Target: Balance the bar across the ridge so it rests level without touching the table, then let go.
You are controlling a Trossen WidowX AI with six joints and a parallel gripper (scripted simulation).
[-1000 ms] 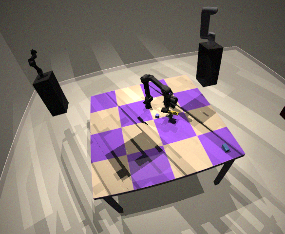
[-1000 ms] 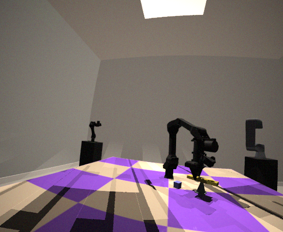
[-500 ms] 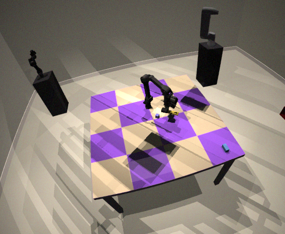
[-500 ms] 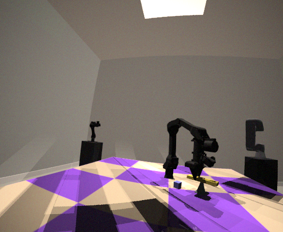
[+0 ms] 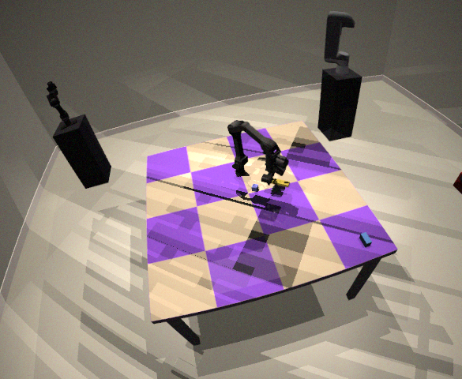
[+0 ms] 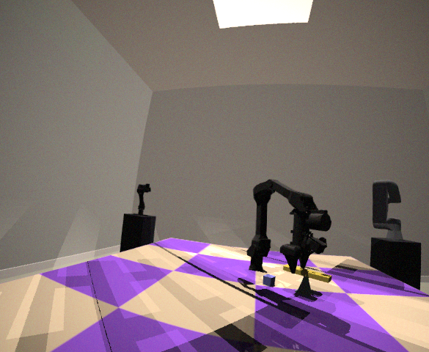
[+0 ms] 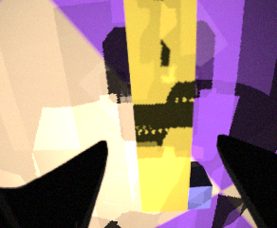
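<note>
Right now my gripper tip is 2 cm short of the yellow bar and 2 cm to the right of it. Round my gripper tip: light blue block 54 cm ahead, 35 cm to the left, 5 cm below; then dark blue cube 2 cm behind, 10 cm to the right, 5 cm below.
</note>
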